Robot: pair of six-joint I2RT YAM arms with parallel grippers.
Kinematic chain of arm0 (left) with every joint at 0, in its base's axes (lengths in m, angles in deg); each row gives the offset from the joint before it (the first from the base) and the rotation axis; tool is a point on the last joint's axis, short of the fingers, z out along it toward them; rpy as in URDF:
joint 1: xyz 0 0 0.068 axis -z
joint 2: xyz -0.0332 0.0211 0.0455 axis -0.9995 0.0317 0
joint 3: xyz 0.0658 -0.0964 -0.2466 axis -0.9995 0.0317 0
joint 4: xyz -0.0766 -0.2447 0.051 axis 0.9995 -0.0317 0
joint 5: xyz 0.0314 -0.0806 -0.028 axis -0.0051 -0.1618 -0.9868
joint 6: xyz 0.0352 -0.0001 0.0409 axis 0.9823 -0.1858 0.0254
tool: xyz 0 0 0 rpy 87.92 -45.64 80.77
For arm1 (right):
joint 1: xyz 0 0 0.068 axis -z
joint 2: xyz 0.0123 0.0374 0.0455 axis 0.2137 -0.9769 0
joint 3: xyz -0.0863 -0.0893 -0.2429 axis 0.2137 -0.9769 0
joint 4: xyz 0.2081 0.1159 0.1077 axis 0.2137 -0.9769 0
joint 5: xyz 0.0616 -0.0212 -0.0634 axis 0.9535 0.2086 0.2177
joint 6: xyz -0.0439 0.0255 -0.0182 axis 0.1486 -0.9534 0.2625
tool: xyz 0 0 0 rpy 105.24 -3.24 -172.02
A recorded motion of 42 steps. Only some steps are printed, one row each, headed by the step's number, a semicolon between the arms.
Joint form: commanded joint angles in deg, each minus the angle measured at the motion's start. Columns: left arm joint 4, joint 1, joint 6, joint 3, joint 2, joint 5; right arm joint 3, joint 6, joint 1, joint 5, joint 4, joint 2.
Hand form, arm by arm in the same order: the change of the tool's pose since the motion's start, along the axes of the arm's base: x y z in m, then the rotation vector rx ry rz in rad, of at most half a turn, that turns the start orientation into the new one. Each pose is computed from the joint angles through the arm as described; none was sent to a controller.
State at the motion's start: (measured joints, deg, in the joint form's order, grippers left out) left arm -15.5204 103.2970 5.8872 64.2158 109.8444 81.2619; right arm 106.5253 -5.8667 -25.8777 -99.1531 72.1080 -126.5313
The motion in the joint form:
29: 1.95 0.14 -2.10 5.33 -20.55 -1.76; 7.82 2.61 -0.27 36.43 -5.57 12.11
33: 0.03 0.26 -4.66 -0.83 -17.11 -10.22; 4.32 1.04 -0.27 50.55 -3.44 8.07
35: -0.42 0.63 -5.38 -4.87 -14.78 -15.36; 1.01 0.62 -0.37 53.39 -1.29 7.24
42: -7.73 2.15 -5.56 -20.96 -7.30 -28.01; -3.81 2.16 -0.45 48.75 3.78 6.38
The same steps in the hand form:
29: -0.0430 0.0101 0.0178 -0.1186 -0.2779 -0.0262; -0.0590 -0.0172 0.0759 0.2682 -0.0898 0.6246
33: -0.0414 0.0040 0.0458 -0.1876 -0.2658 -0.1668; -0.0476 0.0024 0.0479 0.3235 0.0696 0.8366
35: -0.0404 -0.0004 0.0653 -0.2166 -0.2735 -0.2613; -0.0441 0.0077 0.0295 0.3340 0.1206 0.8760
42: -0.0416 -0.0115 0.1335 -0.2533 -0.2681 -0.5079; -0.0359 0.0113 0.0058 0.2878 0.0959 0.8108

